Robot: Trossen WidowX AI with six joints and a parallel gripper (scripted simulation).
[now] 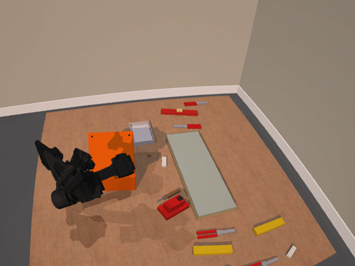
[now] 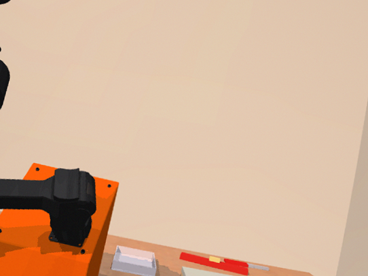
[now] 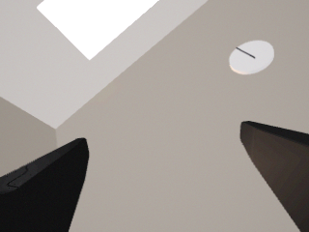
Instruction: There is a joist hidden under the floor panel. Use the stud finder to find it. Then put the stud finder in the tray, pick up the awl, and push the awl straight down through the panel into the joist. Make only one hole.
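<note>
My gripper tip is now 41 cm short of the red stud finder, 16 cm to the right of it and 50 cm above it. The rest, counted from my gripper tip: small brown cube (33 cm ahead, 48 cm to the left, 54 cm below); then square light (42 cm ahead, 17 cm to the left, 49 cm below); then awl (37 cm ahead, 21 cm to the left, 54 cm below).
</note>
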